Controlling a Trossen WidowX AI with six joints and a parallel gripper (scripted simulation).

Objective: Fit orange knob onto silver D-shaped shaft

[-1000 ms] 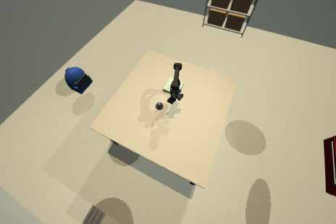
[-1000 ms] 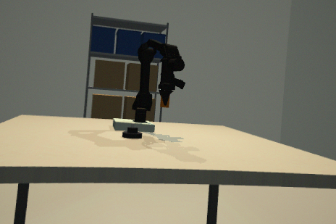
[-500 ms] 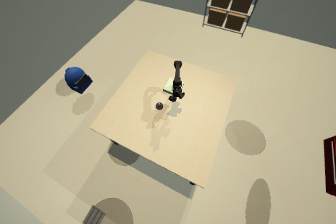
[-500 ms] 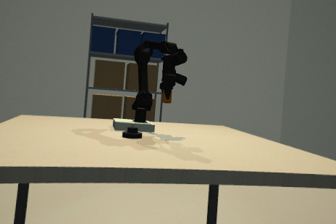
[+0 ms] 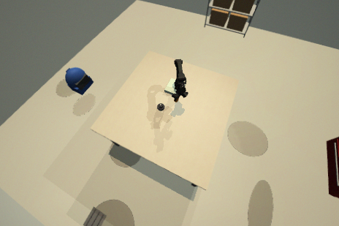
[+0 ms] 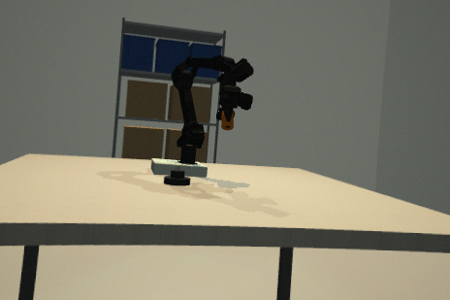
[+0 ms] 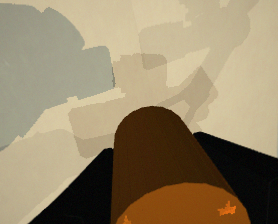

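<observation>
My gripper tip is 30 mm below the orange knob and 20 mm past it. The rest, counted from my gripper tip: round pedestal (170 mm to the right, 170 mm below, 30 mm ahead).
</observation>
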